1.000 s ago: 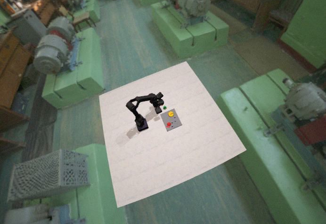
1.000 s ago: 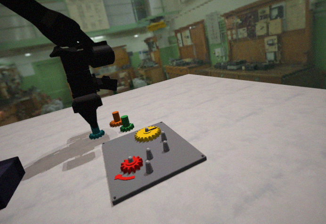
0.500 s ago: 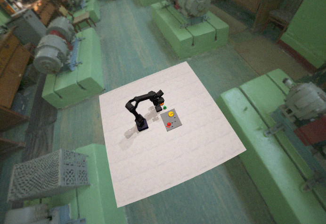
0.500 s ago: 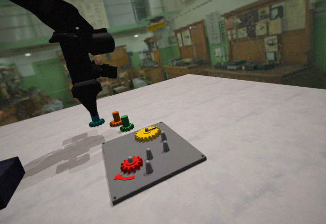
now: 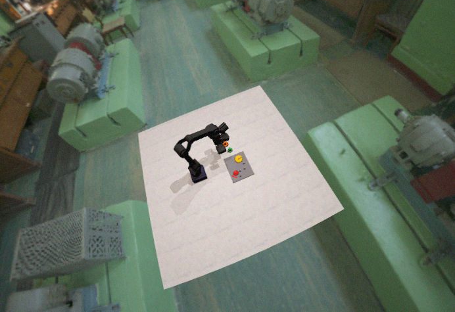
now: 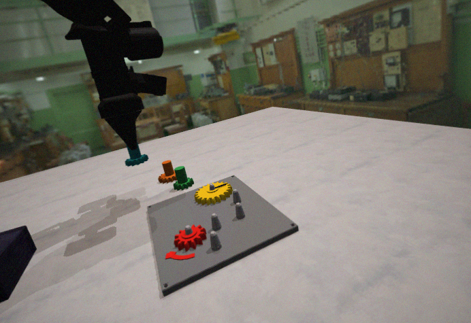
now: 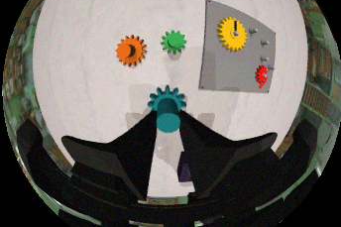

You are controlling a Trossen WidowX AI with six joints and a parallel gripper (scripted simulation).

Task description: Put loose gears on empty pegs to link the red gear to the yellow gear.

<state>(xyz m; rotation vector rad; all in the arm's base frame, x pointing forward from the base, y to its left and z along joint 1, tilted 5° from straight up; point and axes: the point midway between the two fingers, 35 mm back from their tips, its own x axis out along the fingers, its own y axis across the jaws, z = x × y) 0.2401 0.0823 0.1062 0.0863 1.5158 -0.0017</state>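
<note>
My gripper tip is now 20 mm short of the red gear, 210 mm to the left of it and 90 mm above it. Round my gripper tip: orange gear 60 mm ahead, 60 mm to the left, 90 mm below; green gear 70 mm ahead, 10 mm to the right, 90 mm below; teal gear 10 mm below.
</note>
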